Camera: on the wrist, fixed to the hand. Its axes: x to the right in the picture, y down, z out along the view.
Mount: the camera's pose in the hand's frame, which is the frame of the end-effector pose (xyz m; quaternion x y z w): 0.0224 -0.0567 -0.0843 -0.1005 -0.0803 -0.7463 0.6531
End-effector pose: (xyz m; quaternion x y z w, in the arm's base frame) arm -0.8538 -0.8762 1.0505 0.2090 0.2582 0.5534 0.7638
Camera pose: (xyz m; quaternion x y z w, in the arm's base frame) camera -0.8590 -0.8690 0.9468 -0.0885 0.2077 -0.1994 0.9536
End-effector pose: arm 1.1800 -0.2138 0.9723 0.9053 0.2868 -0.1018 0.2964
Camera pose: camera 1.1666 -0.1159 1.0050 0.3392 0.8493 -0.3315 0.2316
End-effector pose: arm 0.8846 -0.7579 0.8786 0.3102 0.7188 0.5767 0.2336
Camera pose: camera 0.8005 -0.8076 0.8429 -0.3110 0.6242 0.2496 0.6718
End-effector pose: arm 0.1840 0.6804 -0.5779 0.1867 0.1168 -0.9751 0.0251
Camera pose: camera 0.1881 0.7554 -0.6499 0.0461 -0.3116 0.6588 0.6832
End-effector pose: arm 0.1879 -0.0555 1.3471 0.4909 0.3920 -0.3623 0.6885
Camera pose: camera 0.1319 0.0084 1.2871 -0.0702 0.6035 -0.7505 0.2601
